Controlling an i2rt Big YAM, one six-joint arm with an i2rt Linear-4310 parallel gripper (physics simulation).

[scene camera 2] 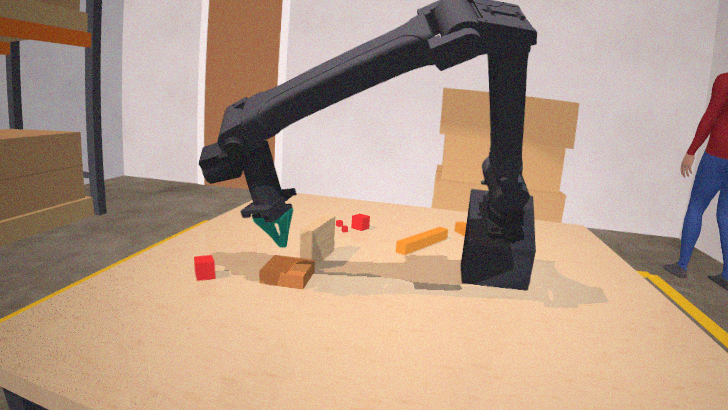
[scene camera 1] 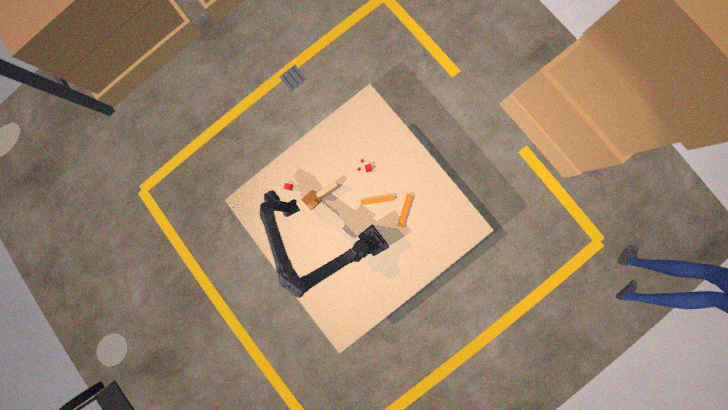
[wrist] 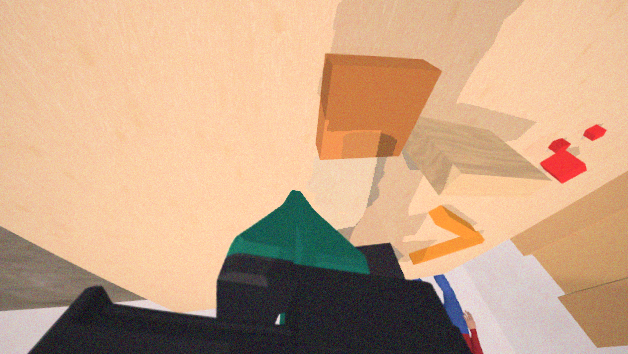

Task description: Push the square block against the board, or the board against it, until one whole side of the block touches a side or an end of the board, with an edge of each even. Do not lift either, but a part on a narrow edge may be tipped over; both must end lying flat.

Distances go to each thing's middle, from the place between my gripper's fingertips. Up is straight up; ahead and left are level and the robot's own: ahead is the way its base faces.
The square block (scene camera 2: 284, 271) lies 20 mm ahead of my hand, 80 mm to the right of it and 90 mm below it. From my hand the other things lie so: pale wooden board (scene camera 2: 317, 238) (20 mm behind, 210 mm to the right, 50 mm below).
